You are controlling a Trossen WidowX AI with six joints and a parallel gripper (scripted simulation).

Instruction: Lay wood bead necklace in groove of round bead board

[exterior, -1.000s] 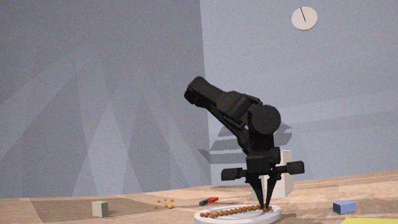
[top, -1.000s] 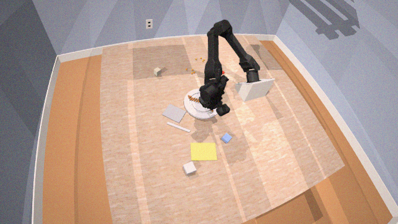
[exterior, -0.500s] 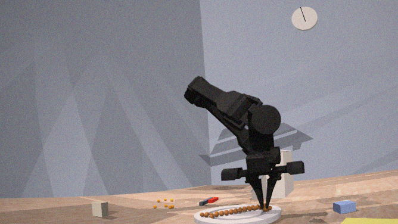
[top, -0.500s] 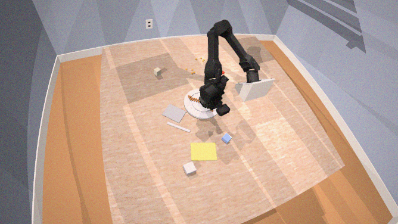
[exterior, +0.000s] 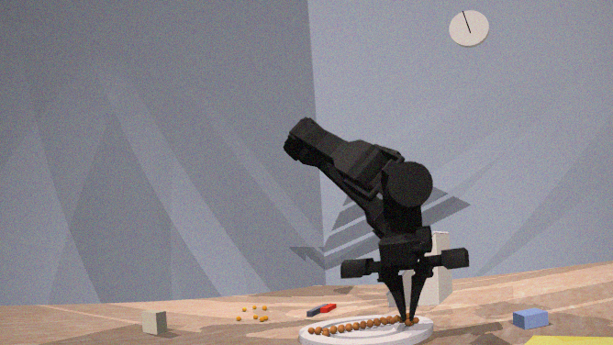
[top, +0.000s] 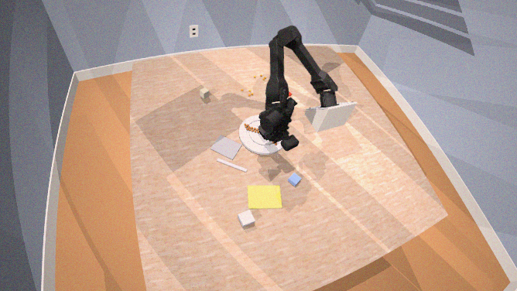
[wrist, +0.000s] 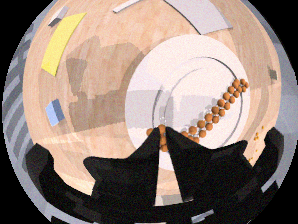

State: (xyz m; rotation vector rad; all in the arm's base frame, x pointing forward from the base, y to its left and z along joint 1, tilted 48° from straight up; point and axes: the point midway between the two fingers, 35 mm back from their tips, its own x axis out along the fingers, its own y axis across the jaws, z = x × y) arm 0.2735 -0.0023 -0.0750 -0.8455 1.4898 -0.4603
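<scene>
Now: gripper tip 19 cm short of the grey sheet, 4 cm to the left of it and 2 cm above it. Round my gripper tip: yellow sheet 21 cm to the left, 12 cm ahead, 2 cm below; then blue block 18 cm to the left, 2 cm behind, 1 cm below; then stick 19 cm ahead, 5 cm to the left, 2 cm below.
</scene>
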